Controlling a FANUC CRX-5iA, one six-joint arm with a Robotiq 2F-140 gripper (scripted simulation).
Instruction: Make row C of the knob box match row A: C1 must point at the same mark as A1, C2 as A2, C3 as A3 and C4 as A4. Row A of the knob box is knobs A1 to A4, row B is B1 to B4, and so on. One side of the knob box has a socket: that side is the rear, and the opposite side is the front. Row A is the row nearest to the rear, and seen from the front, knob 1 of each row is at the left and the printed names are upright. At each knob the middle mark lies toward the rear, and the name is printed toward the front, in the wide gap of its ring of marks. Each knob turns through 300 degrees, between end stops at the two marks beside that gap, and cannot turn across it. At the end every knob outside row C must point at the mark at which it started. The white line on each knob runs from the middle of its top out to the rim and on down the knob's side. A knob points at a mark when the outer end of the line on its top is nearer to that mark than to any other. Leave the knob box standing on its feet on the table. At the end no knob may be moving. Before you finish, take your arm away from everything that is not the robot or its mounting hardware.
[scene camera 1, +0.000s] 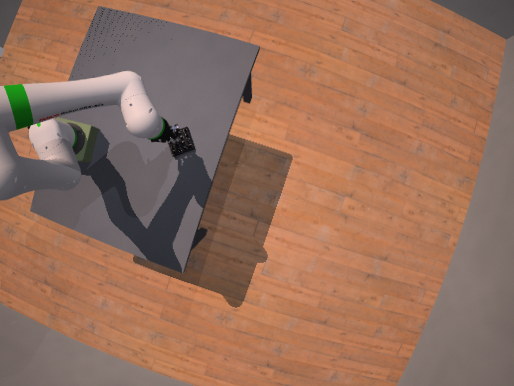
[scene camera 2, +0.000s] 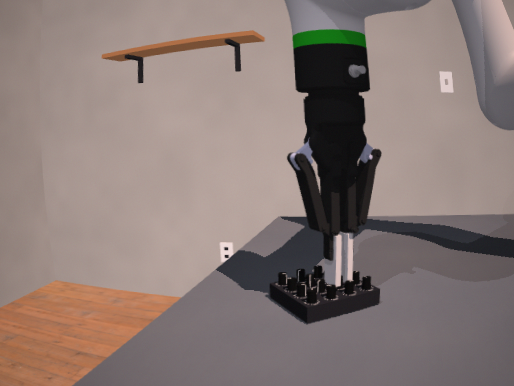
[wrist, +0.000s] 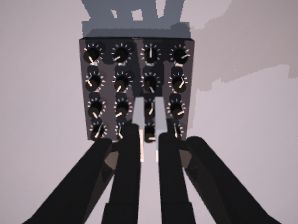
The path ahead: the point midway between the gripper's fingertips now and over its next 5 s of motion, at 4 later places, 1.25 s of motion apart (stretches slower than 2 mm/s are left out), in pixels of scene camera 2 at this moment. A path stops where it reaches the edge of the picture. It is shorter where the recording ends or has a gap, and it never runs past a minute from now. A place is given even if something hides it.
My gripper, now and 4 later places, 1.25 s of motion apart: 338, 282; 338, 253; 338, 244; 338, 240; 338, 270
